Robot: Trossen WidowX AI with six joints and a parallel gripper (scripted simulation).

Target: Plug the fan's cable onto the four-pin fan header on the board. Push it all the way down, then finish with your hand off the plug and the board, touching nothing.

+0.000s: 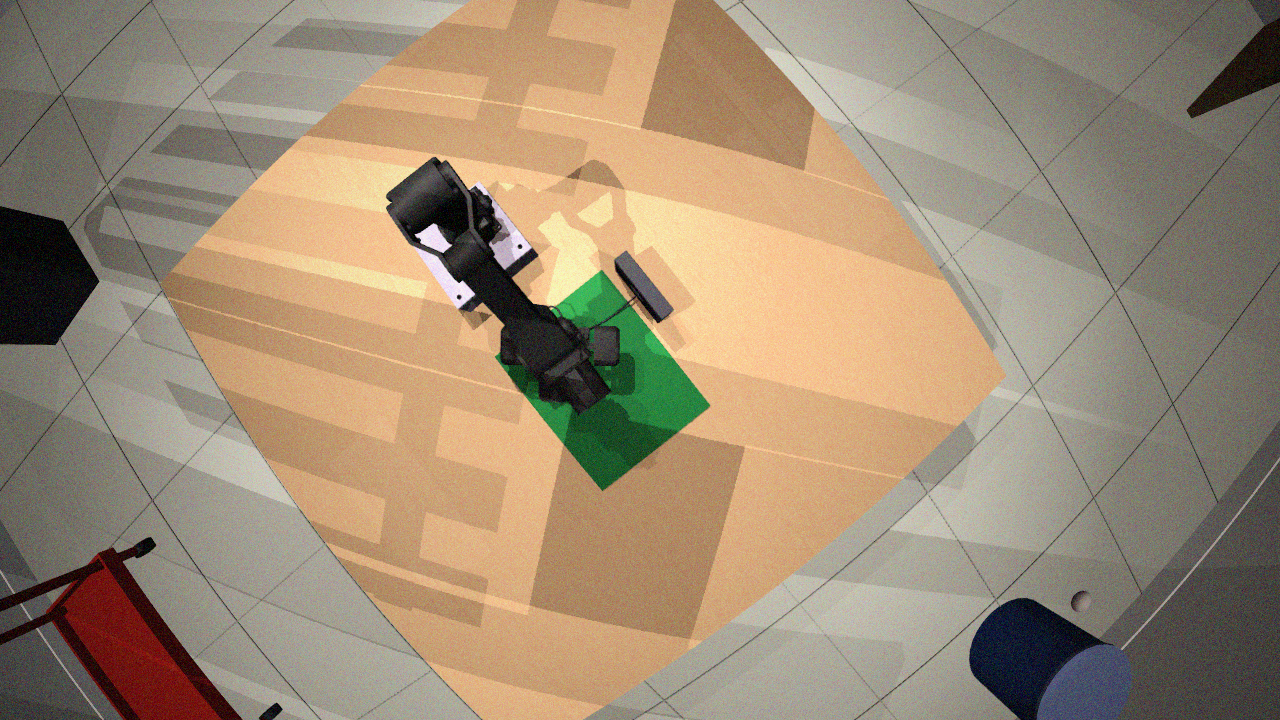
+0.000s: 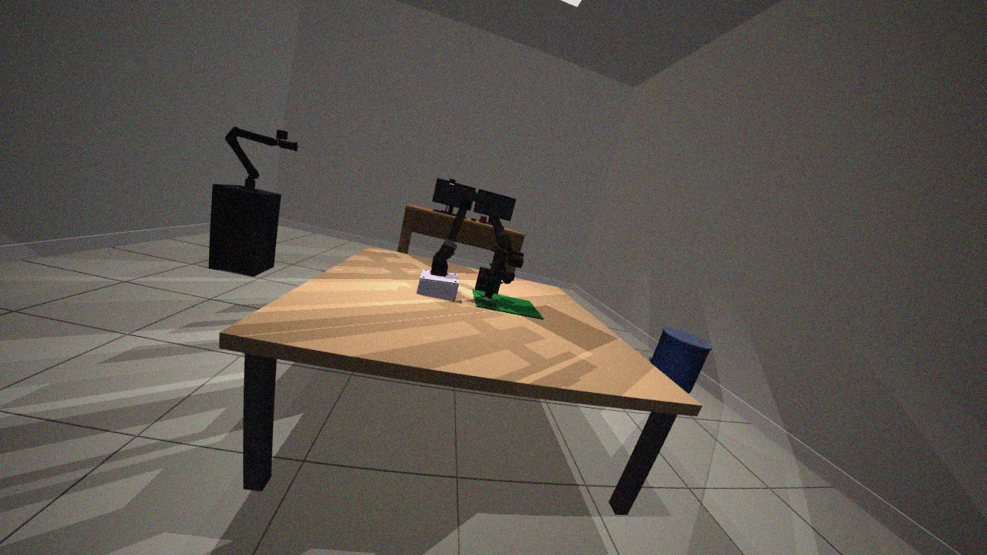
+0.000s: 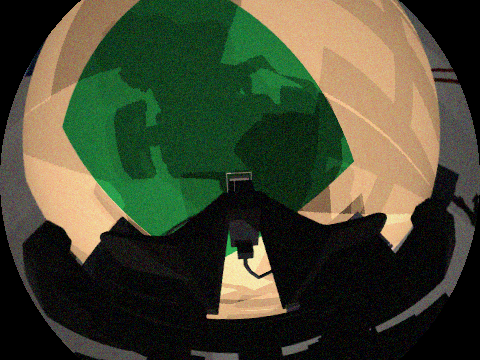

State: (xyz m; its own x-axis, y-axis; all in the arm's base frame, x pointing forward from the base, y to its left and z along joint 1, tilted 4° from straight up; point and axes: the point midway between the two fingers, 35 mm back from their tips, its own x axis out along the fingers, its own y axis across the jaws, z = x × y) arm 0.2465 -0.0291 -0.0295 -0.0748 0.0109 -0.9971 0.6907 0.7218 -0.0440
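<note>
Now: gripper tip 10 mm below the dark plug and 10 mm past it. Also, from my gripper tip: green board: 90 mm ahead, 40 mm below; then dark fan: 150 mm to the left, 30 mm above, 20 mm ahead; then pale fan header: 30 mm below, 10 mm to the left, 10 mm behind.
</note>
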